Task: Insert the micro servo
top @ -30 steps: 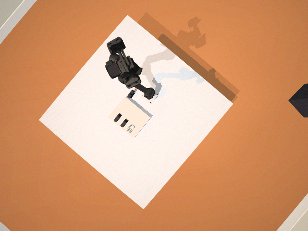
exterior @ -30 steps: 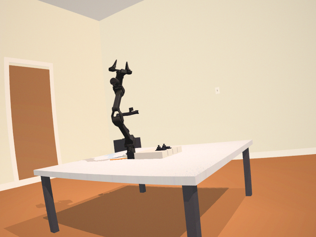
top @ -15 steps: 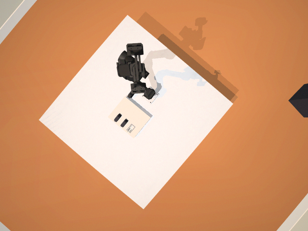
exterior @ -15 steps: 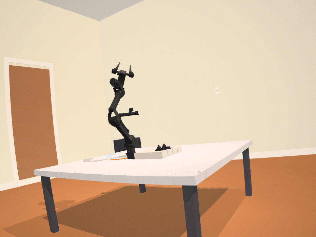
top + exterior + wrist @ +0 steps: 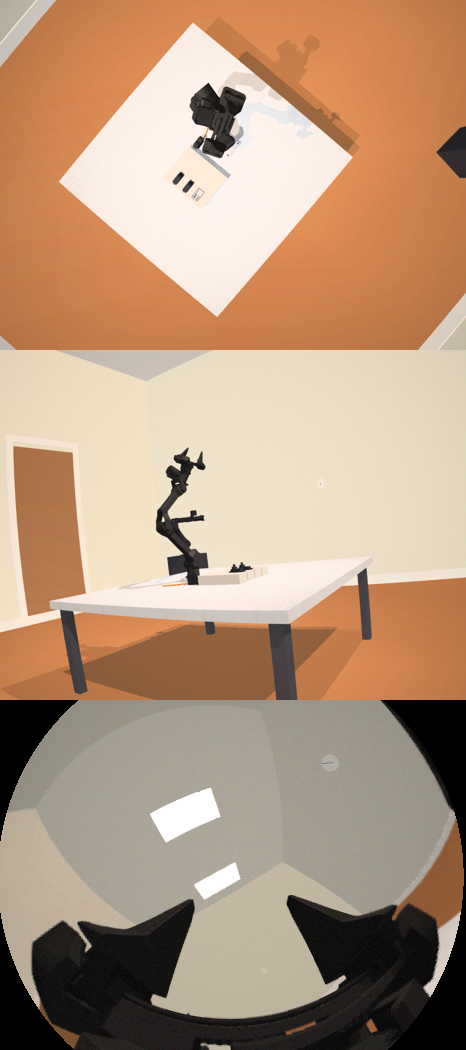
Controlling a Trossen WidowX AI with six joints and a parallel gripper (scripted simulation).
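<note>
The cream deck is 18 cm ahead of my gripper tip, 6 cm to the right of it and 72 cm below it.
</note>
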